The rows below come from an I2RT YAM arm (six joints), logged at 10 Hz.
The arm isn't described. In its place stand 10 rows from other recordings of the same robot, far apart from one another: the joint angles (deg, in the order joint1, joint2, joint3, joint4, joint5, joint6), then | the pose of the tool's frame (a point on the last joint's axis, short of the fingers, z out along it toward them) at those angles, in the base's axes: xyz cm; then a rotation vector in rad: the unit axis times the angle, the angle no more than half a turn.
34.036, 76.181, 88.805, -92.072, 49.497, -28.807 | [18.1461 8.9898 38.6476 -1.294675 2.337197 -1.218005]
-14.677, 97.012, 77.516, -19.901, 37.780, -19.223 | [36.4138 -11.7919 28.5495 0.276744 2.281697 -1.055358]
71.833, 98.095, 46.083, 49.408, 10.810, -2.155 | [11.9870 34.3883 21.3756 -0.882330 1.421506 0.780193]
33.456, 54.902, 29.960, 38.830, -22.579, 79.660 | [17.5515 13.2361 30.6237 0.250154 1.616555 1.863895]
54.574, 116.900, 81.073, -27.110, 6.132, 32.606 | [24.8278 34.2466 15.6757 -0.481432 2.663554 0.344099]
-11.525, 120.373, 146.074, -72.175, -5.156, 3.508 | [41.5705 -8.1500 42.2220 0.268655 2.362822 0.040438]
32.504, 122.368, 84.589, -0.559, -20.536, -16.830 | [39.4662 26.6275 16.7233 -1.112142 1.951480 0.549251]
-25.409, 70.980, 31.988, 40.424, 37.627, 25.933 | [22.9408 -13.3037 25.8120 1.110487 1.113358 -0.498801]
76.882, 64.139, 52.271, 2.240, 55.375, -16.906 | [8.5234 23.6679 34.3635 -0.650781 1.533859 -0.049229]
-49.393, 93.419, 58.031, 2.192, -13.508, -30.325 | [24.1351 -26.8744 22.4598 0.223463 2.173611 -0.557479]
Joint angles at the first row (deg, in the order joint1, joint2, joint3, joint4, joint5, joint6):
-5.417 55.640 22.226 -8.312 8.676 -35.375
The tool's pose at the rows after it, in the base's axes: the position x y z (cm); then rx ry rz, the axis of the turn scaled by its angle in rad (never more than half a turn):
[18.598 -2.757 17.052 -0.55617 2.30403 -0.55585]
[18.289 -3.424 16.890 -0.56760 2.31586 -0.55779]
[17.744 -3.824 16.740 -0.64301 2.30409 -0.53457]
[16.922 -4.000 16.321 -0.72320 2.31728 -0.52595]
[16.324 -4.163 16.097 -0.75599 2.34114 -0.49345]
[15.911 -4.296 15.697 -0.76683 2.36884 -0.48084]
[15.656 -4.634 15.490 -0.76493 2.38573 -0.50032]
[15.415 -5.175 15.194 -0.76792 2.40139 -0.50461]
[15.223 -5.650 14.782 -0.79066 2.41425 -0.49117]
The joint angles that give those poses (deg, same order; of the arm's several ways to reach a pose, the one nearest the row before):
-6.848 55.539 21.638 -8.611 8.398 -37.689
-9.320 55.165 21.306 -9.168 6.724 -39.788
-11.584 53.790 20.630 -10.283 2.948 -44.038
-13.100 52.105 19.688 -12.912 0.974 -48.166
-14.506 51.110 19.512 -15.864 -0.942 -49.931
-15.405 50.880 19.008 -17.310 -1.368 -50.771
-16.704 50.756 18.627 -17.562 -0.989 -51.895
-18.962 51.199 18.275 -17.533 -1.846 -53.765
-21.113 52.216 17.956 -17.469 -3.427 -56.191

